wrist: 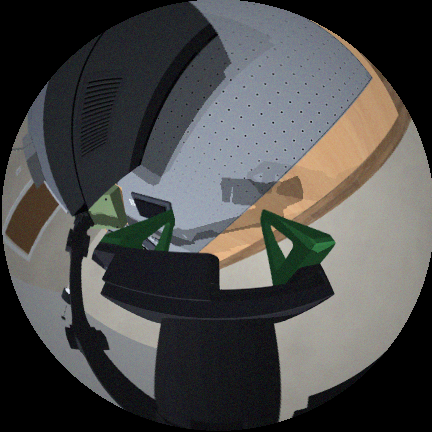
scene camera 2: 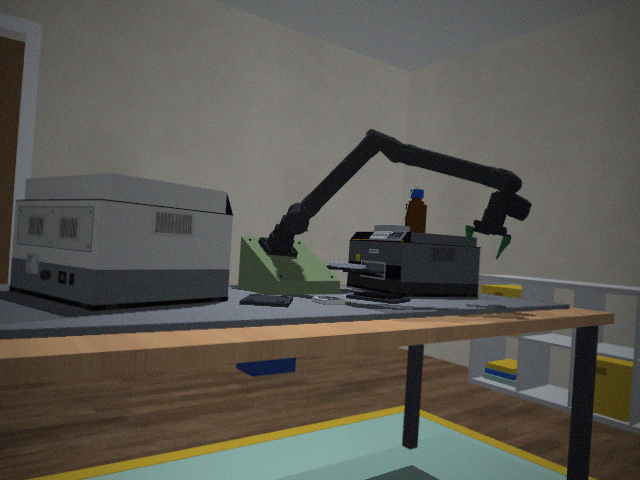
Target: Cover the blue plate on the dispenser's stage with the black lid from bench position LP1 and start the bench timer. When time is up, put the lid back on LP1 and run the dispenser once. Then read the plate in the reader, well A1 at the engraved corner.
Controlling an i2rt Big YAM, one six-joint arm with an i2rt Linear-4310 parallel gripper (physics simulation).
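Places are measured from the arm's base along level axes (x ahead, y left, z up), in centimetres.
Where they show: gripper, between the fingertips: (wrist: 217, 213) (scene camera 2: 481, 254); arm's base, origin of its link: (wrist: 83, 216) (scene camera 2: 277, 248).
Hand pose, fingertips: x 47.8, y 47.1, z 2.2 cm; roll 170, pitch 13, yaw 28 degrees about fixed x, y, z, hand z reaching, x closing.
Each offset is from my fingertips to the centre of the thing. "spot": to the spot under its first point. Level surfaces: height alone.
My gripper (scene camera 2: 483, 252) (wrist: 217, 213) is open and empty, its green fingers wide apart. It hangs above the bench's right end, beside the dark dispenser @[spot: dx -18.7, dy +2.2, dz -4.0 cm] (scene camera 2: 439, 263) (wrist: 115, 65), which carries a brown bottle. The dispenser's stage @[dx -41.0, dy -21.4, dz -6.9 cm] (scene camera 2: 347, 267) sticks out at its left; I cannot tell a blue plate or black lid on it. The large light-grey instrument @[dx -31.6, dy -101.7, dz -1.9 cm] (scene camera 2: 165, 253), apparently the reader, stands at the left in the scene view. Dark flat pieces @[spot: dx -11.3, dy -72.0, dz -14.8 cm] (scene camera 2: 266, 300) @[dx -15.0, dy -29.9, dz -14.4 cm] (scene camera 2: 377, 297) lie low on the bench; I cannot tell which is LP1. A dark-framed square piece @[spot: dx -14.9, dy -25.7, dz -14.2 cm] (wrist: 151, 204) shows in the wrist view.
The green wedge base (scene camera 2: 310, 279) (wrist: 107, 207) of the arm stands between the two instruments. The brown bottle @[spot: dx -42.8, dy +14.6, dz +14.4 cm] (scene camera 2: 415, 215) with a blue cap rises above the dispenser. The perforated grey board @[dz -15.8 cm] (wrist: 260, 100) ends near the wooden table edge (wrist: 370, 120). Shelves (scene camera 2: 547, 338) stand beyond the table.
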